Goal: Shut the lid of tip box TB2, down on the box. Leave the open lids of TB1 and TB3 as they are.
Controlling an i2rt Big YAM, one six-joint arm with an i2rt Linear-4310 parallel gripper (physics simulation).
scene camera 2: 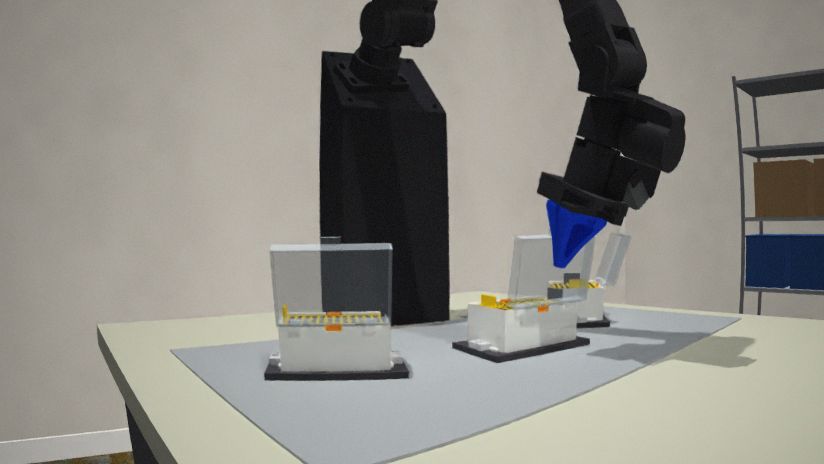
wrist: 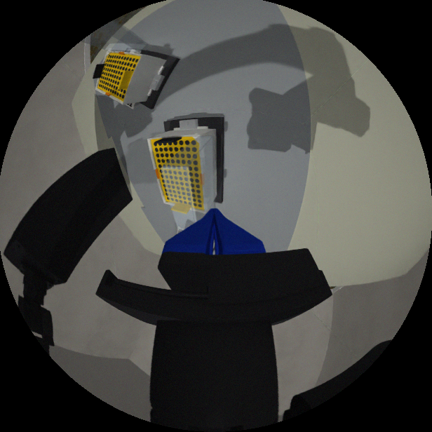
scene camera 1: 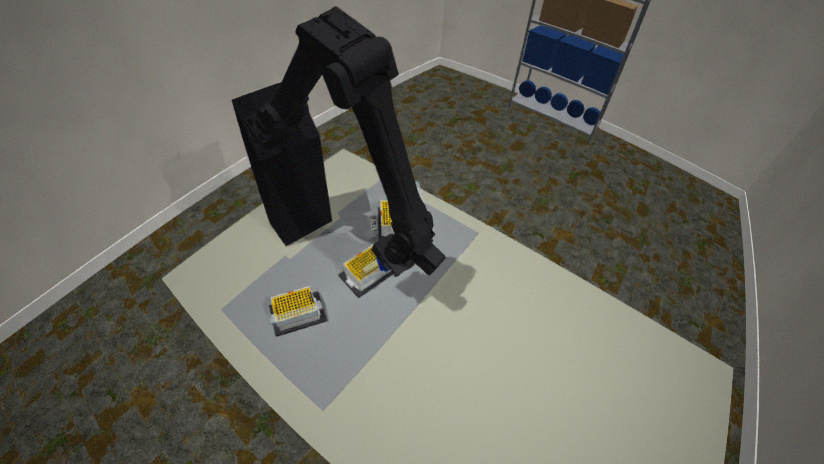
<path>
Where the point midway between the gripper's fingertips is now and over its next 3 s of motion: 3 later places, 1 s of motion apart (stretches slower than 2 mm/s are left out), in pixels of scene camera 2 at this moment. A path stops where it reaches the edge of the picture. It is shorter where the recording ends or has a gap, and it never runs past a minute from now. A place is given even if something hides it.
The gripper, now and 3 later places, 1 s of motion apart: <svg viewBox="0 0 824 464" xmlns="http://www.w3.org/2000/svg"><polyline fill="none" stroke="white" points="558,267 542,283 541,232 504,289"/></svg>
</path>
